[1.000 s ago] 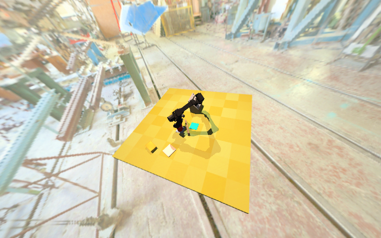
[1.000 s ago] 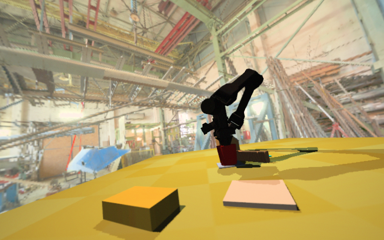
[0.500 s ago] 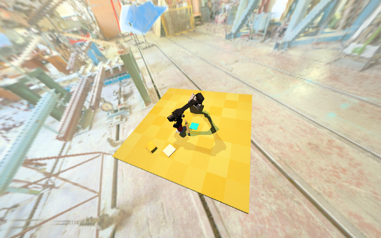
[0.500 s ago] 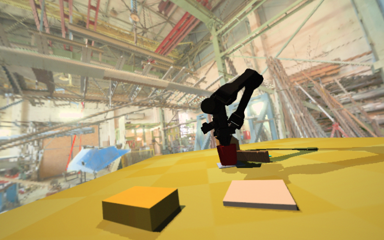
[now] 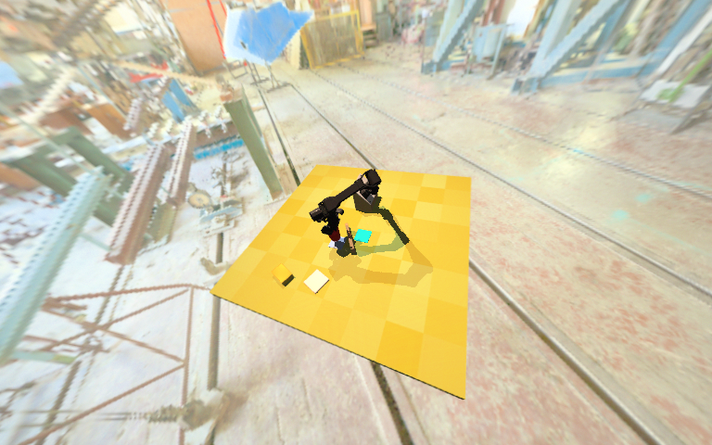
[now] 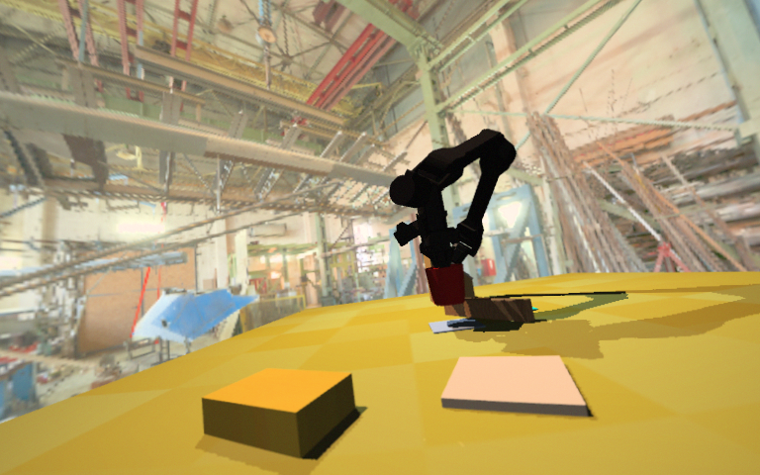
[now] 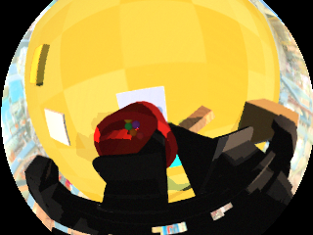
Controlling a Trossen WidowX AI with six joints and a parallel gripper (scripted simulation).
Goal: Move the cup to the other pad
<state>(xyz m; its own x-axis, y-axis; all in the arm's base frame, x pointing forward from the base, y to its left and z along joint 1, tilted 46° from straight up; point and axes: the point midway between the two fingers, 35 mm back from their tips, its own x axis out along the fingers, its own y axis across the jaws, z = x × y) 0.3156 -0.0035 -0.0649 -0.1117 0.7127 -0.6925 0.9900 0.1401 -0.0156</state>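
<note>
The cyan pad lies 130 mm to the left of my gripper tip, 90 mm below it and 70 mm behind it. The rest, counted from my gripper tip: red cup 30 mm ahead; pale pad 90 mm below, 30 mm ahead, 10 mm to the left; wooden bar 70 mm to the left, 70 mm below, 20 mm behind.
</note>
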